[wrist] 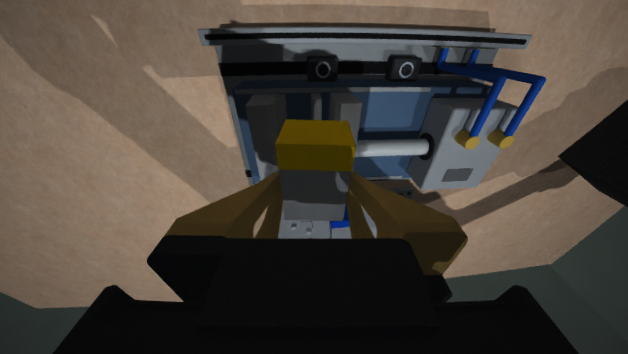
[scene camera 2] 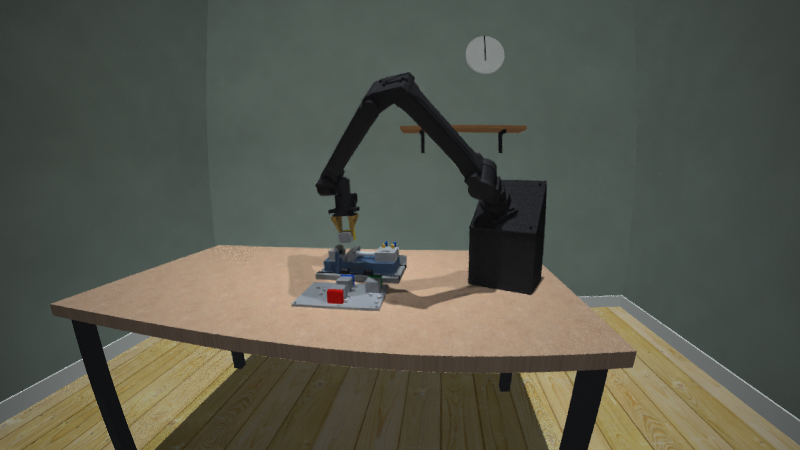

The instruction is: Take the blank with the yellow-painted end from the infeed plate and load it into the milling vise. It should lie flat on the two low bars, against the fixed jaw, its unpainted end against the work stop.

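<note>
My gripper (scene camera 2: 345,233) (wrist: 314,177) is shut on the blank with the yellow-painted end (scene camera 2: 346,238) (wrist: 315,145) and holds it in the air above the milling vise (scene camera 2: 363,266) (wrist: 395,111). In the wrist view the yellow end points up the picture, and the grey end lies between the fingers. The fixed jaw (wrist: 262,120) is the grey block at the left, and the moving jaw (wrist: 346,104) stands right of it. The blank overlaps part of the gap between them. A low bar (wrist: 317,106) shows there. The work stop cannot be clearly made out.
The grey infeed plate (scene camera 2: 313,300) lies in front of the vise with a red-ended blank (scene camera 2: 335,296), a blue-ended blank (scene camera 2: 345,281) and a green-ended blank (scene camera 2: 373,284). A grey cylinder block (wrist: 460,150) with blue hoses (wrist: 525,107) stands at the vise's right end.
</note>
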